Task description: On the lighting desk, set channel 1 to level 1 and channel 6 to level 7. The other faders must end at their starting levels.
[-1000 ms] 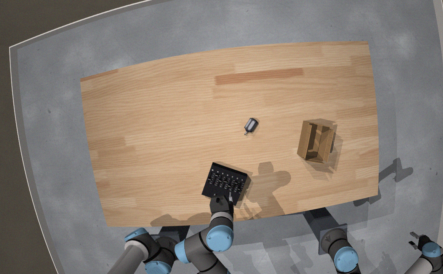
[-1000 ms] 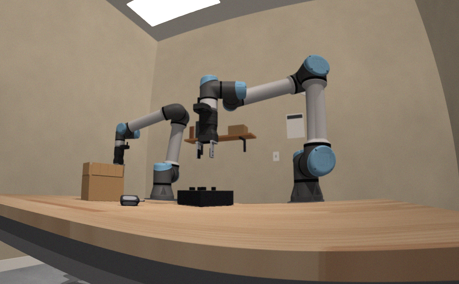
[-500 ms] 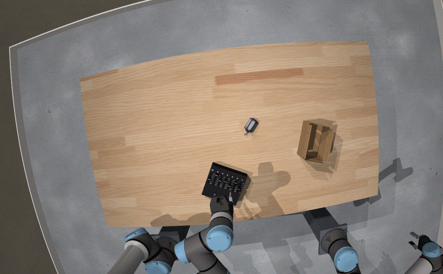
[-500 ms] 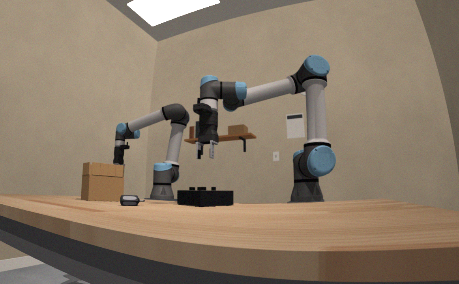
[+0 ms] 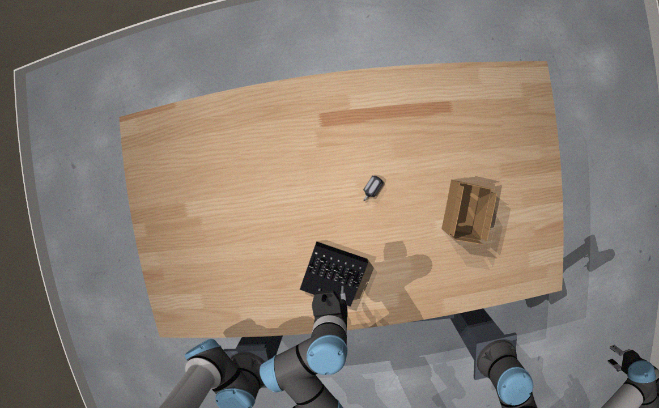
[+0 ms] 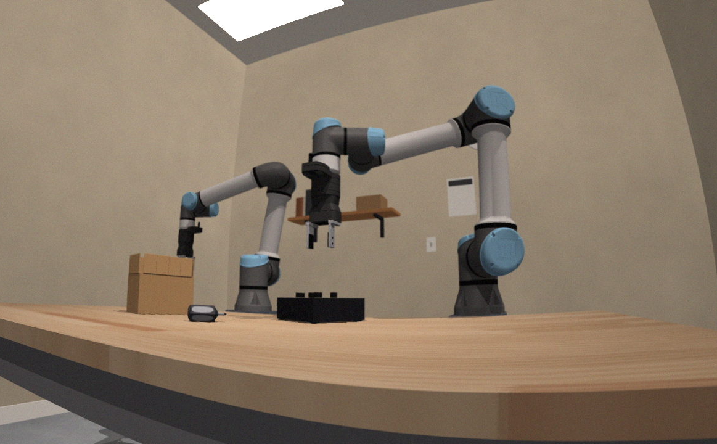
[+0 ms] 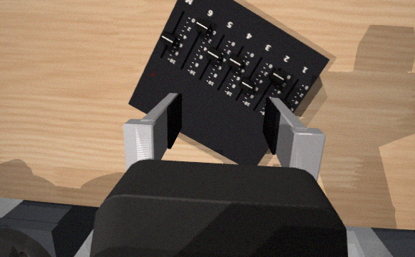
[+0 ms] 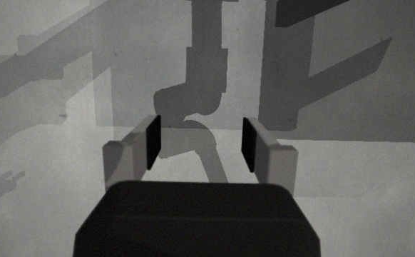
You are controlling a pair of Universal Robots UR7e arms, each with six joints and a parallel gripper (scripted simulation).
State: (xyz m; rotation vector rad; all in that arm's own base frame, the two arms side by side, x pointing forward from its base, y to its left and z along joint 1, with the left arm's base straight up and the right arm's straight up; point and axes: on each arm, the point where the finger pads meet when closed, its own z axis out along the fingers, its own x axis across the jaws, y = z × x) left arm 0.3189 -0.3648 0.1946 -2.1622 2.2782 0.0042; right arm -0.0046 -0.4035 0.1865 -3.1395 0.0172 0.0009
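The channel 1 fader is 13 cm below my left hand, 6 cm to the right of it and 1 cm behind it. From my left hand the other things lie so: channel 3 fader 13 cm below, 2 cm to the right; channel 5 fader 13 cm below, 3 cm ahead, 1 cm to the left; channel 4 fader 13 cm below, 2 cm ahead, 1 cm to the right.
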